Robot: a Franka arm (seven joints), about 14 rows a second.
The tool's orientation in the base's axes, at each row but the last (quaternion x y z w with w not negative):
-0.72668, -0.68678, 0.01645, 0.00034
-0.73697, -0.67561, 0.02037, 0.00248
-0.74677, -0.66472, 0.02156, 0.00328
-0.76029, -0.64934, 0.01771, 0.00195
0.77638, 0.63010, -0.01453, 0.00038
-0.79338, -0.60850, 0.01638, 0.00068
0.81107, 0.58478, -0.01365, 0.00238
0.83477, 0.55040, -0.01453, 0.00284
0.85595, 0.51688, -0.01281, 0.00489
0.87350, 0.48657, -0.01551, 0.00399
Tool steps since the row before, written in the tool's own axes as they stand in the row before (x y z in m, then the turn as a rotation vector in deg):
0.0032, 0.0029, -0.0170, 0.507, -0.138, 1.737
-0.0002, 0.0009, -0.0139, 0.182, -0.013, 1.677
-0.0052, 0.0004, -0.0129, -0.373, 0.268, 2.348
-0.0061, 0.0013, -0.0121, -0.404, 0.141, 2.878
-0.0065, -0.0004, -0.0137, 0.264, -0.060, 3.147
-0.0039, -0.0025, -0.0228, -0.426, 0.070, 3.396
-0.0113, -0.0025, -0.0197, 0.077, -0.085, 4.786
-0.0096, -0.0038, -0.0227, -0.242, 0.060, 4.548
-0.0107, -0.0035, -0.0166, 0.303, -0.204, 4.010
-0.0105, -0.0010, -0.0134, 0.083, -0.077, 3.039
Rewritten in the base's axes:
0.0035, 0.0034, 0.0168, -0.152, 0.475, -1.745
0.0013, 0.0001, 0.0139, -0.053, 0.142, -1.680
0.0003, -0.0049, 0.0130, 0.137, -0.457, -2.344
0.0007, -0.0060, 0.0122, -0.009, -0.479, -2.870
-0.0014, -0.0060, 0.0139, -0.074, 0.211, -3.151
-0.0028, -0.0027, 0.0229, -0.134, -0.494, -3.385
-0.0056, -0.0095, 0.0200, -0.149, 0.005, -4.785
-0.0068, -0.0069, 0.0230, -0.136, -0.340, -4.540
-0.0078, -0.0075, 0.0169, -0.107, 0.276, -4.016
-0.0061, -0.0081, 0.0137, -0.092, 0.044, -3.039

